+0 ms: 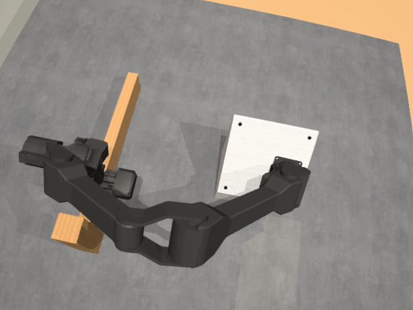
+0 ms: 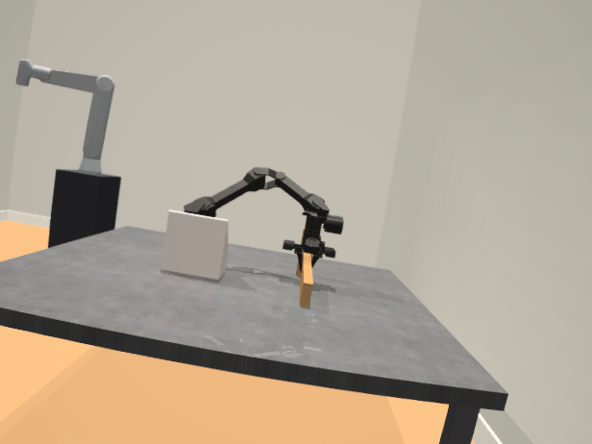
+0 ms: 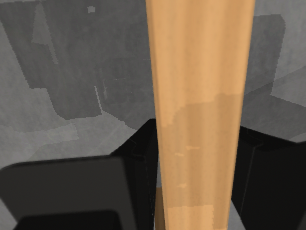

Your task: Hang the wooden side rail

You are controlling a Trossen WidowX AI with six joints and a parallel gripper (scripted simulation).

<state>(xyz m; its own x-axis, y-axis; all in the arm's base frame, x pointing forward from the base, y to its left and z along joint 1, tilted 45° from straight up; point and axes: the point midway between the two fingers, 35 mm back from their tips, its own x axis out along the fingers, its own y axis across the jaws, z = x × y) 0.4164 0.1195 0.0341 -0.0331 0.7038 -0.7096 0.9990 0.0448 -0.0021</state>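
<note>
The headboard post lies 120 mm to the left of my gripper tip, 50 mm above it and 10 mm behind it.
</note>
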